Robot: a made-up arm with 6 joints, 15 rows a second.
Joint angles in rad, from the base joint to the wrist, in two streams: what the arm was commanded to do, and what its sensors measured. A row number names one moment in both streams.
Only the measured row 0 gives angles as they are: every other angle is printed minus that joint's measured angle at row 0.
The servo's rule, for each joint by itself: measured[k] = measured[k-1] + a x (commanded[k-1-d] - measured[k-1]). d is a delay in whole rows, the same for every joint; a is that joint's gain. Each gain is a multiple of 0.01, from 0.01 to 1. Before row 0 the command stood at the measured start. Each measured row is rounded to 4 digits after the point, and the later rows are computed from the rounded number. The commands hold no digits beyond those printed.
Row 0, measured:
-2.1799, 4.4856, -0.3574, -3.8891, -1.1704, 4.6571
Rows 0 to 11, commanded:
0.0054, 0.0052, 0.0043, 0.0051, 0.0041, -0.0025
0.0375, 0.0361, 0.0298, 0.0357, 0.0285, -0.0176
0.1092, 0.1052, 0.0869, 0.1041, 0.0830, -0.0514
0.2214, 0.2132, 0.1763, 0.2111, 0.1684, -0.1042
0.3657, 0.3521, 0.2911, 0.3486, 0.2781, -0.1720
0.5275, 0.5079, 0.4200, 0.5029, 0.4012, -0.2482
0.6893, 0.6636, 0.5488, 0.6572, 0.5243, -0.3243
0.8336, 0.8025, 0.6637, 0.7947, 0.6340, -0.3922
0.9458, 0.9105, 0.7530, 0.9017, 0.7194, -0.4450
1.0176, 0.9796, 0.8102, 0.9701, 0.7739, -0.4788
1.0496, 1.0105, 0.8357, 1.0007, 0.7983, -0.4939
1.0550, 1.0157, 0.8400, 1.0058, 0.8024, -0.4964
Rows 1 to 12, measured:
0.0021, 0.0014, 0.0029, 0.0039, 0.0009, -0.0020
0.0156, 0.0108, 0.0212, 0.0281, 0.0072, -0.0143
0.0512, 0.0363, 0.0659, 0.0859, 0.0246, -0.0436
0.1159, 0.0841, 0.1410, 0.1811, 0.0577, -0.0915
0.2108, 0.1565, 0.2431, 0.3084, 0.1084, -0.1551
0.3311, 0.2514, 0.3634, 0.4562, 0.1757, -0.2286
0.4672, 0.3627, 0.4895, 0.6090, 0.2559, -0.3042
0.6064, 0.4814, 0.6080, 0.7501, 0.3429, -0.3737
0.7354, 0.5973, 0.7066, 0.8653, 0.4295, -0.4300
0.8426, 0.7005, 0.7770, 0.9449, 0.5087, -0.4686
0.9213, 0.7842, 0.8169, 0.9873, 0.5753, -0.4886
0.9721, 0.8467, 0.8326, 1.0014, 0.6275, -0.4948
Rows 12 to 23, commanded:
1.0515, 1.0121, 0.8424, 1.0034, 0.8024, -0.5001
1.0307, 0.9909, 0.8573, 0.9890, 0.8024, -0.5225
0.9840, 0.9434, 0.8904, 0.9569, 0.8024, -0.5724
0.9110, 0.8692, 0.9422, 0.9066, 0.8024, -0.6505
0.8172, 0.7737, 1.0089, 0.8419, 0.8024, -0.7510
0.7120, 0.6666, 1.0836, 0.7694, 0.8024, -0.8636
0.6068, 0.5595, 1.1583, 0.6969, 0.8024, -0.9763
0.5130, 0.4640, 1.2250, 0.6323, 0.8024, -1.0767
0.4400, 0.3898, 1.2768, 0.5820, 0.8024, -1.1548
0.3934, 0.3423, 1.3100, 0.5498, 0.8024, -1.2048
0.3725, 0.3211, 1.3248, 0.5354, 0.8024, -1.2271
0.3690, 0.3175, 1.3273, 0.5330, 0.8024, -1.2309
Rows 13 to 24, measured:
1.0023, 0.8914, 0.8393, 1.0029, 0.6677, -0.4990
1.0131, 0.9183, 0.8515, 0.9923, 0.6987, -0.5176
1.0020, 0.9251, 0.8780, 0.9654, 0.7226, -0.5609
0.9674, 0.9100, 0.9217, 0.9207, 0.7410, -0.6317
0.9103, 0.8732, 0.9810, 0.8608, 0.7551, -0.7259
0.8349, 0.8174, 1.0508, 0.7913, 0.7660, -0.8347
0.7482, 0.7478, 1.1239, 0.7196, 0.7744, -0.9466
0.6588, 0.6712, 1.1926, 0.6533, 0.7808, -1.0494
0.5757, 0.5952, 1.2499, 0.5991, 0.7858, -1.1327
0.5064, 0.5269, 1.2908, 0.5616, 0.7896, -1.1897
0.4555, 0.4713, 1.3139, 0.5417, 0.7925, -1.2192
0.4226, 0.4298, 1.3230, 0.5351, 0.7948, -1.2284

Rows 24 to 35, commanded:
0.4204, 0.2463, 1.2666, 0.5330, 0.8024, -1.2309
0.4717, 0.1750, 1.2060, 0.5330, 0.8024, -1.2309
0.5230, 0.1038, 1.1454, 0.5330, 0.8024, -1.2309
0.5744, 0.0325, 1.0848, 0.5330, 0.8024, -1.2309
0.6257, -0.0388, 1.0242, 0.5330, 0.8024, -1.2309
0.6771, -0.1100, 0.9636, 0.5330, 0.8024, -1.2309
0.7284, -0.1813, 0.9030, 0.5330, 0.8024, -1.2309
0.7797, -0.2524, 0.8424, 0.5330, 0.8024, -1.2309
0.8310, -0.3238, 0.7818, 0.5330, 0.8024, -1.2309
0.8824, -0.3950, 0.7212, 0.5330, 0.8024, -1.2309
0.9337, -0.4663, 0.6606, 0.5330, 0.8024, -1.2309
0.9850, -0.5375, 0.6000, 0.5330, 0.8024, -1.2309
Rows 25 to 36, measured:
0.4218, 0.3803, 1.2846, 0.5335, 0.7965, -1.2304
0.4408, 0.3249, 1.2312, 0.5331, 0.7979, -1.2308
0.4720, 0.2652, 1.1729, 0.5330, 0.7989, -1.2309
0.5109, 0.2024, 1.1130, 0.5330, 0.7997, -1.2309
0.5545, 0.1373, 1.0526, 0.5330, 0.8003, -1.2309
0.6011, 0.0705, 0.9921, 0.5330, 0.8008, -1.2309
0.6495, 0.0025, 0.9315, 0.5330, 0.8012, -1.2309
0.6990, -0.0663, 0.8709, 0.5330, 0.8015, -1.2309
0.7492, -0.1358, 0.8103, 0.5330, 0.8017, -1.2309
0.7998, -0.2058, 0.7497, 0.5330, 0.8019, -1.2309
0.8507, -0.2761, 0.6891, 0.5330, 0.8020, -1.2309
0.9017, -0.3467, 0.6285, 0.5330, 0.8021, -1.2309

